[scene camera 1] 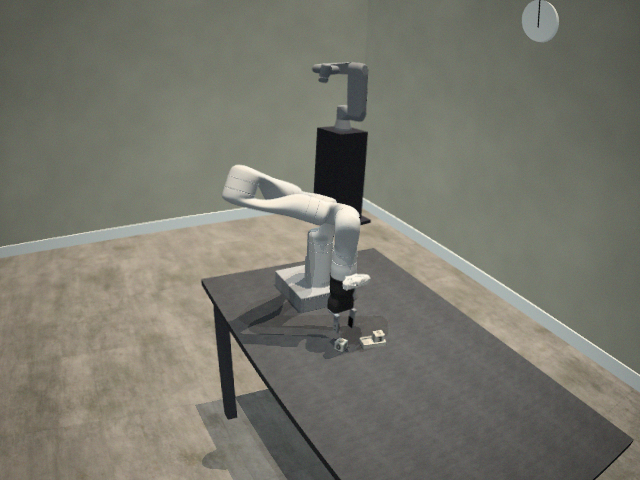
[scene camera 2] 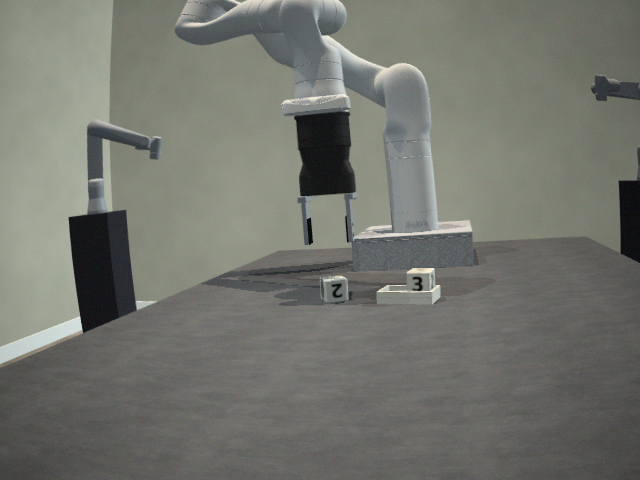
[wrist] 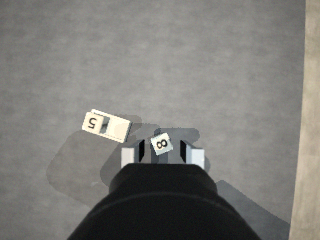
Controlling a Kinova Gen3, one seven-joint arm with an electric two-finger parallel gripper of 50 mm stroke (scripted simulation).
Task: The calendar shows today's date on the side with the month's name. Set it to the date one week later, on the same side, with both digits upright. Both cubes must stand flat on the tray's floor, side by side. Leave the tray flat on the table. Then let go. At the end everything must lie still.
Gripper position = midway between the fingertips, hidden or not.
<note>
In view: my gripper [scene camera 2: 329,242] and a white tray [scene camera 2: 391,294].
My gripper shows as well in scene camera 1 [scene camera 1: 343,328] and in the wrist view [wrist: 162,147].
</note>
